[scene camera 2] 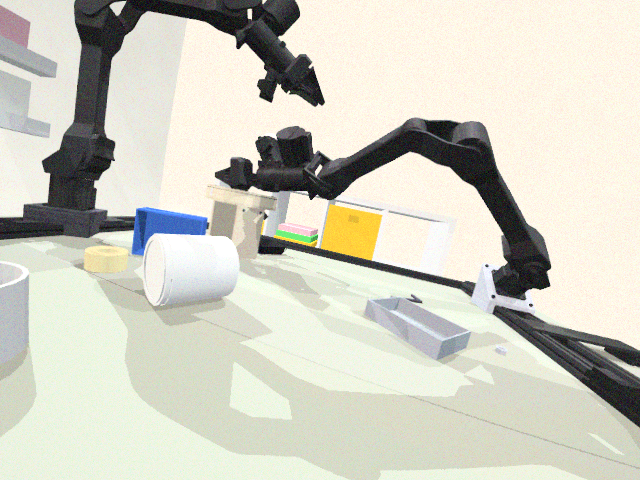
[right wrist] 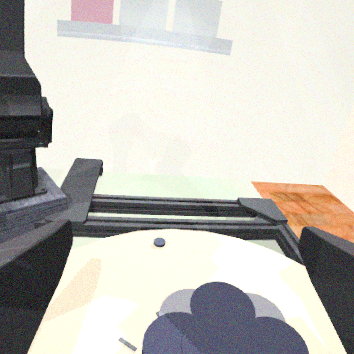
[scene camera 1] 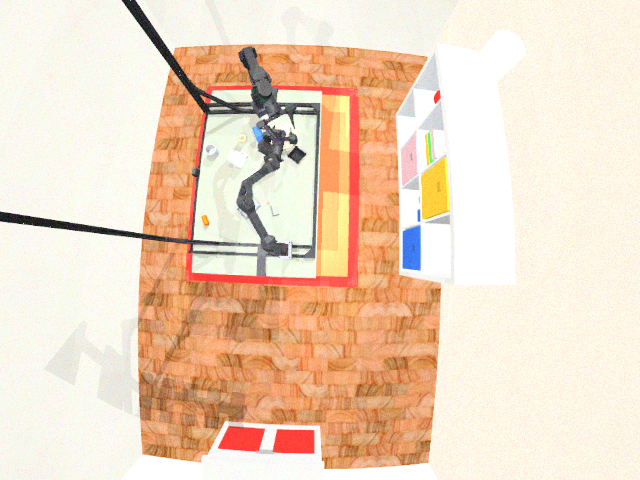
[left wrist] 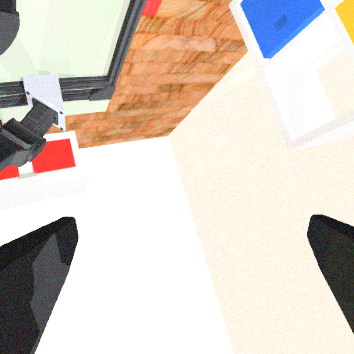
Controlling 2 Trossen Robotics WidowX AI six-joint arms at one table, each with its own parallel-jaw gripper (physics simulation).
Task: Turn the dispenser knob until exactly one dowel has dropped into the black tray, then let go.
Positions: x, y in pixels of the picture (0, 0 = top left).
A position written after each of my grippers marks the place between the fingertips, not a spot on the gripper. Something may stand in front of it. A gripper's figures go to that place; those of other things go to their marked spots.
Labels:
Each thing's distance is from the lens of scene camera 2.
my left gripper point(scene camera 2: 320, 105): 67 cm
my right gripper point(scene camera 2: 227, 176): 65 cm
white cylinder point(scene camera 2: 177, 268): 29 cm
grey tray point(scene camera 2: 437, 337): 40 cm
The marked spots on the white cylinder and the grey tray are 34 cm apart.

